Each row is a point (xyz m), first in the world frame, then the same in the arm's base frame.
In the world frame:
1: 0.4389 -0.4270 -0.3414
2: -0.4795 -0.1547 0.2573
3: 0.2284 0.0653 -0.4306
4: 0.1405 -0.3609 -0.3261
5: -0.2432 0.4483 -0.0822
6: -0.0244 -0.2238 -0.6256
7: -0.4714 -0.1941 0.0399
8: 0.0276 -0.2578 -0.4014
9: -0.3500 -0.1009 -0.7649
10: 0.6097 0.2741 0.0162
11: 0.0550 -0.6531 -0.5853
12: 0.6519 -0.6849 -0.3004
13: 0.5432 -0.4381 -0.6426
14: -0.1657 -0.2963 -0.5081
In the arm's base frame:
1: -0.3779 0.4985 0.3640
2: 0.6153 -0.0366 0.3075
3: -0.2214 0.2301 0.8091
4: -0.2140 0.2401 0.3617
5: 0.3922 -0.0456 1.0038
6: -0.3570 -0.0598 0.5208
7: 0.4156 -0.1311 0.3170
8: -0.1989 0.0966 0.4524
9: -0.2965 -0.4213 0.5994
10: 0.0488 0.7603 0.9948
11: -0.4792 0.0654 0.1188
12: -0.5103 0.7259 0.1535
13: -0.6835 0.4451 0.4380
14: -0.2149 -0.1201 0.3975

